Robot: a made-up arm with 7 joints. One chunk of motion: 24 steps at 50 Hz.
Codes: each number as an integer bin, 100 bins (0 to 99) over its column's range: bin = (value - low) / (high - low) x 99, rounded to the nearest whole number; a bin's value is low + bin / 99 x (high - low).
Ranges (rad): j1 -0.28..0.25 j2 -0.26..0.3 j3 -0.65..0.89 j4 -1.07..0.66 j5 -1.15..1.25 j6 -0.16..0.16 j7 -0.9..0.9
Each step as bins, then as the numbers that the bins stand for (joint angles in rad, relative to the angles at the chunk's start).
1 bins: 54 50 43 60 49 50 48
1 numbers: 0.0091 0.0228 0.0189 -0.0215 0.0379 0.0016 -0.0273
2 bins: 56 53 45 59 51 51 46
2 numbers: 0.0198 0.0398 0.0500 -0.0390 0.0864 0.0048 -0.0636
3 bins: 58 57 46 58 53 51 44
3 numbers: 0.0305 0.0624 0.0656 -0.0565 0.1348 0.0048 -0.1000
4 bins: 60 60 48 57 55 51 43
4 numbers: 0.0412 0.0794 0.0967 -0.0739 0.1833 0.0048 -0.1182
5 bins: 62 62 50 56 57 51 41
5 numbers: 0.0519 0.0907 0.1278 -0.0914 0.2318 0.0048 -0.1545
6 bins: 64 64 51 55 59 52 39
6 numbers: 0.0626 0.1020 0.1433 -0.1089 0.2803 0.0081 -0.1909
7 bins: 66 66 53 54 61 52 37
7 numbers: 0.0733 0.1133 0.1744 -0.1264 0.3288 0.0081 -0.2273
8 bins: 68 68 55 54 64 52 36
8 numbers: 0.0840 0.1246 0.2056 -0.1264 0.4015 0.0081 -0.2455
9 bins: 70 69 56 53 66 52 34
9 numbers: 0.0947 0.1303 0.2211 -0.1438 0.4500 0.0081 -0.2818
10 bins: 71 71 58 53 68 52 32
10 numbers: 0.1001 0.1416 0.2522 -0.1438 0.4985 0.0081 -0.3182
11 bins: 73 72 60 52 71 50 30
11 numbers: 0.1108 0.1473 0.2833 -0.1613 0.5712 0.0016 -0.3545
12 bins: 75 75 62 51 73 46 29
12 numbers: 0.1215 0.1642 0.3144 -0.1788 0.6197 -0.0113 -0.3727
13 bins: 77 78 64 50 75 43 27
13 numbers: 0.1322 0.1812 0.3456 -0.1963 0.6682 -0.0210 -0.4091
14 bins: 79 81 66 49 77 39 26
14 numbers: 0.1429 0.1982 0.3767 -0.2137 0.7167 -0.0339 -0.4273
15 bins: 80 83 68 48 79 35 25
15 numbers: 0.1483 0.2095 0.4078 -0.2312 0.7652 -0.0469 -0.4455
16 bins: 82 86 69 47 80 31 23
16 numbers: 0.1590 0.2265 0.4233 -0.2487 0.7894 -0.0598 -0.4818
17 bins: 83 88 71 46 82 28 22
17 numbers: 0.1643 0.2378 0.4544 -0.2662 0.8379 -0.0695 -0.5000
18 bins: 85 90 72 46 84 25 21
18 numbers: 0.1751 0.2491 0.4700 -0.2662 0.8864 -0.0792 -0.5182
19 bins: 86 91 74 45 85 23 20
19 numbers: 0.1804 0.2547 0.5011 -0.2836 0.9106 -0.0857 -0.5364
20 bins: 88 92 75 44 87 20 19
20 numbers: 0.1911 0.2604 0.5167 -0.3011 0.9591 -0.0954 -0.5545
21 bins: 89 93 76 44 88 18 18
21 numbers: 0.1965 0.2661 0.5322 -0.3011 0.9833 -0.1018 -0.5727
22 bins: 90 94 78 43 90 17 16
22 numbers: 0.2018 0.2717 0.5633 -0.3186 1.0318 -0.1051 -0.6091
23 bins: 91 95 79 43 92 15 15
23 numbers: 0.2072 0.2774 0.5789 -0.3186 1.0803 -0.1115 -0.6273
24 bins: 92 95 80 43 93 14 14
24 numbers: 0.2125 0.2774 0.5944 -0.3186 1.1045 -0.1147 -0.6455
